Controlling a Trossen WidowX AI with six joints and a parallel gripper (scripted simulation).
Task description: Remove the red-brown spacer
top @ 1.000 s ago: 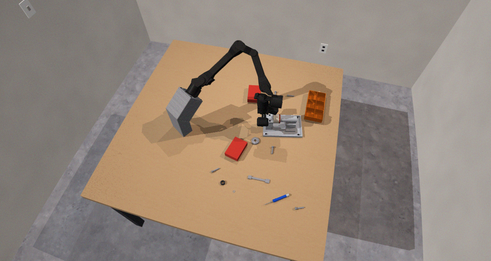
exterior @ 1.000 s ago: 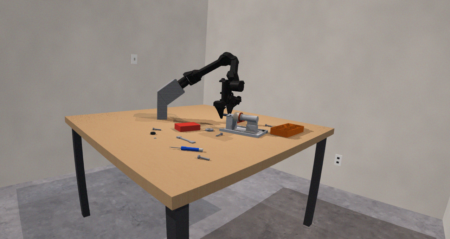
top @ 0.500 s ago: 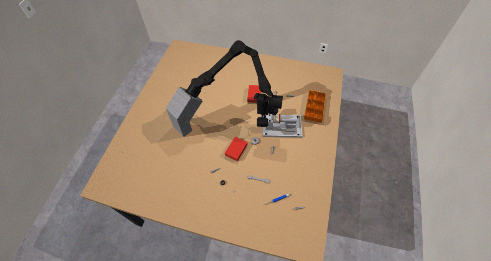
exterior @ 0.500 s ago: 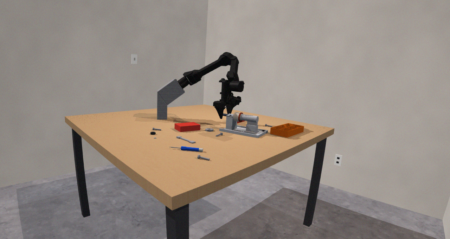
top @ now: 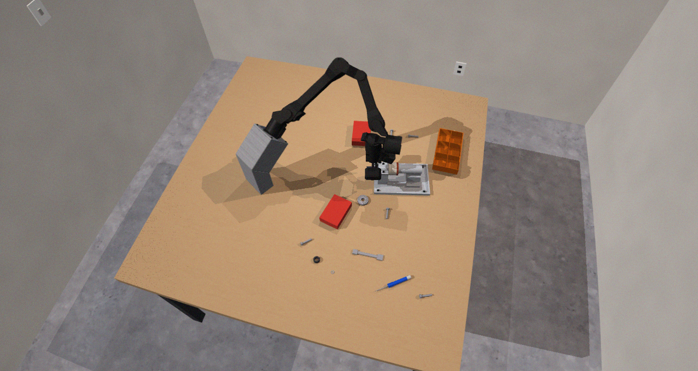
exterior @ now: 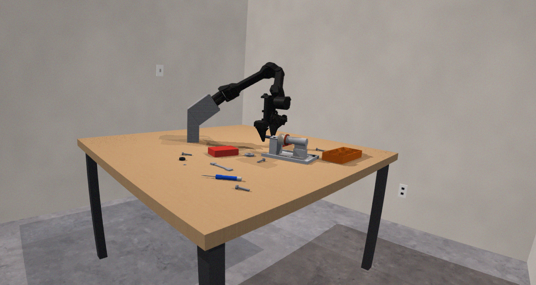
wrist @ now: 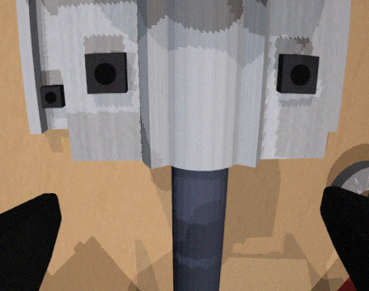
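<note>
Right now the shaft is 70 mm ahead of my hand, 30 mm to the left of it and 20 mm below it. Round my hand: grey fixture 110 mm ahead, 50 mm to the left, 50 mm below; then red-brown spacer 90 mm ahead, 40 mm to the left, 20 mm below; then wrench 320 mm to the right, 120 mm ahead, 90 mm below.
</note>
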